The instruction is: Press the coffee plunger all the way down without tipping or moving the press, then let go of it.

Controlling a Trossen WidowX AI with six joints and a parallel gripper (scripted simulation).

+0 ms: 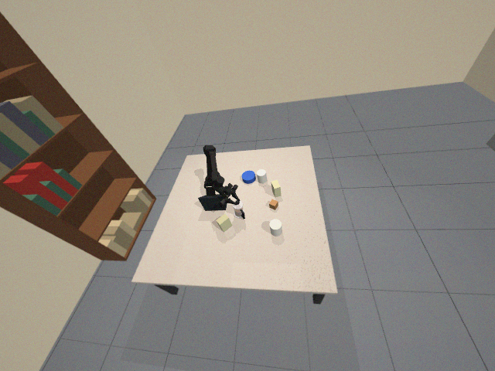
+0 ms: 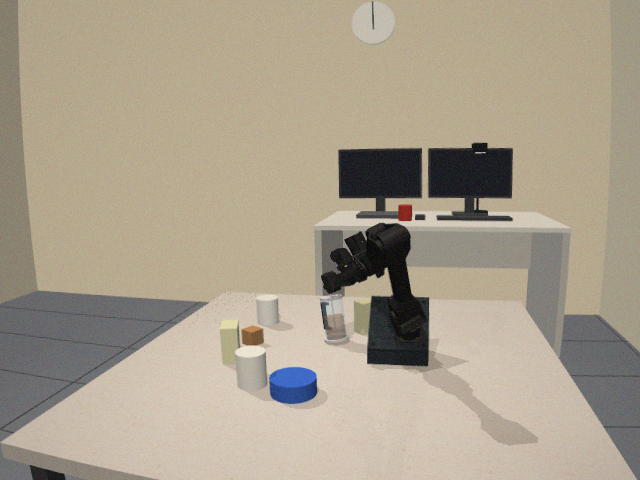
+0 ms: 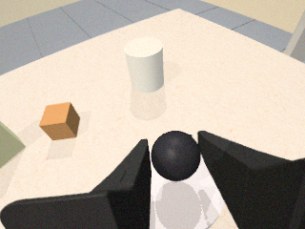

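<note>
My gripper tip is 90 mm above the coffee press, 20 mm past it and 10 mm to the right of it. From my gripper tip the other things lie so: orange cube (240 mm ahead, 150 mm below, 80 mm to the left).
</note>
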